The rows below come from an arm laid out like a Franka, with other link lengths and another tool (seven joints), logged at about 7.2 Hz.
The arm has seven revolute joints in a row. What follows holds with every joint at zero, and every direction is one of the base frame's. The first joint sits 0.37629 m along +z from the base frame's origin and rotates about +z. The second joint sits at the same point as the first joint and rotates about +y. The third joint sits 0.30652 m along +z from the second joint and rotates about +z. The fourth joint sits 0.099 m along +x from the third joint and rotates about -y. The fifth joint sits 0.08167 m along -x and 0.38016 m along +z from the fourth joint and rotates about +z. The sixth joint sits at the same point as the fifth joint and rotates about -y. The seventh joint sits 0.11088 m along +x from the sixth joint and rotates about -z. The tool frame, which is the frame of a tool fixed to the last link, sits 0.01 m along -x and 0.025 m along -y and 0.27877 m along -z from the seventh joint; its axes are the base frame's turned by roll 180, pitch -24 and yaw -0.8 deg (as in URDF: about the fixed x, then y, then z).
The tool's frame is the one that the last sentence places.
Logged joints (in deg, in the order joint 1, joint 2, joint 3, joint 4, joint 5, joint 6, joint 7), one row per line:
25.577, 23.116, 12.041, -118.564, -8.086, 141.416, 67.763
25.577, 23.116, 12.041, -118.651, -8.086, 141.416, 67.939
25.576, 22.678, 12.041, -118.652, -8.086, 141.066, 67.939
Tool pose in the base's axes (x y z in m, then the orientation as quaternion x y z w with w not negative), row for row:
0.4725, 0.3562, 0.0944, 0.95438, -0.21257, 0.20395, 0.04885
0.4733, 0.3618, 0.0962, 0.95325, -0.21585, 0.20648, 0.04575
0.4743, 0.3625, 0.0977, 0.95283, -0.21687, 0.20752, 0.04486
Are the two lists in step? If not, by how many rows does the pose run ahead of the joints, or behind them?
The pose runs 2 rows behind the joints: the pose in row i belongs to the joints in row i - 2.
